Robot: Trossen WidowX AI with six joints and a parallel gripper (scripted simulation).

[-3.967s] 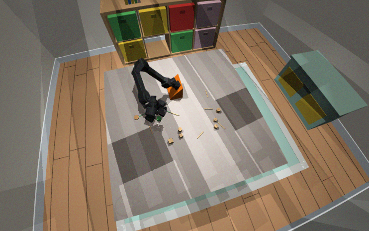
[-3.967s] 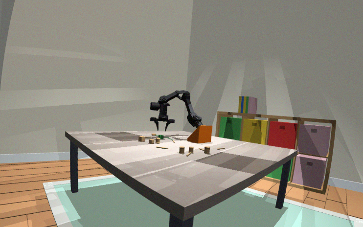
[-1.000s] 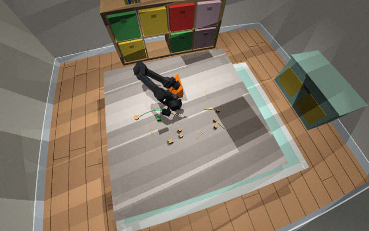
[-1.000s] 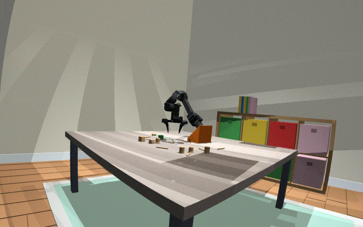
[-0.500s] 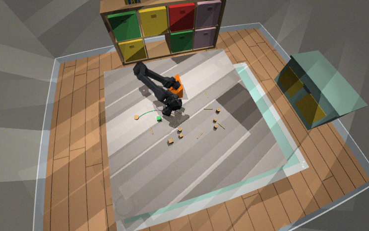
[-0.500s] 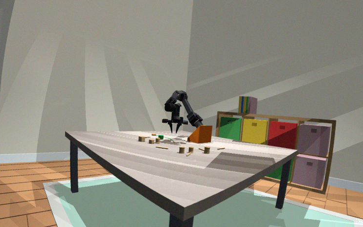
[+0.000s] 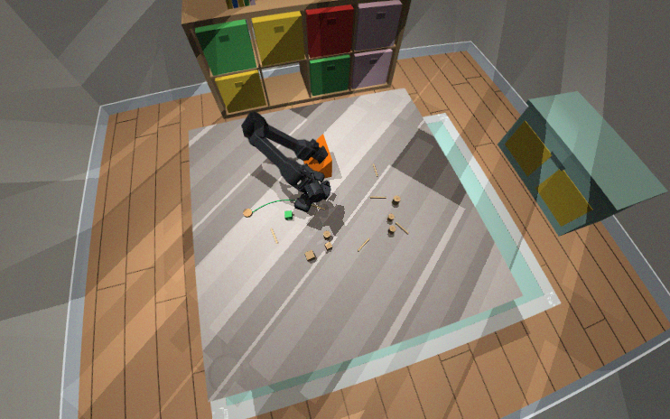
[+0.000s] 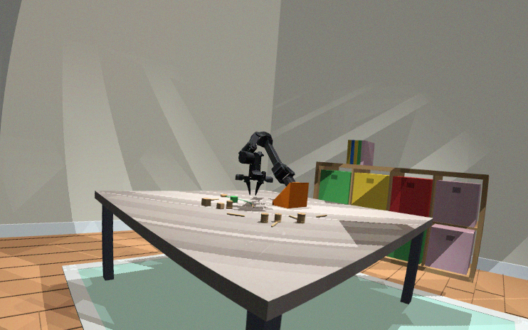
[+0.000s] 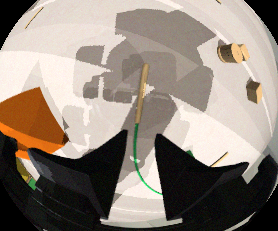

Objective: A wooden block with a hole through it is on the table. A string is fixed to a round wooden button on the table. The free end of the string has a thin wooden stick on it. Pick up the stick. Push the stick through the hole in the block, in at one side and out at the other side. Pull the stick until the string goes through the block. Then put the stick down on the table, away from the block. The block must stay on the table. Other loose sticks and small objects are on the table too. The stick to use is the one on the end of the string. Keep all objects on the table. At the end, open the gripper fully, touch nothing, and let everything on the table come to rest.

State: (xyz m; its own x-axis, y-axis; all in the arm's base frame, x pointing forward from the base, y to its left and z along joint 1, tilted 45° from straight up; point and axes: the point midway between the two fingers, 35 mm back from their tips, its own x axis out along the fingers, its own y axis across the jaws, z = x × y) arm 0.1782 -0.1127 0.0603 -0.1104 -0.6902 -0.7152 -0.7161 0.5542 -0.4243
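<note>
Right now the thin wooden stick is 1 cm ahead of my gripper tip, 1 cm to the left of it and 5 cm below it. The rest, counted from my gripper tip: loose stick (6 cm ahead, 21 cm to the right, 5 cm below); green block (1 cm ahead, 12 cm to the right, 4 cm below); short cylinder (17 cm ahead, 1 cm to the left, 4 cm below).
</note>
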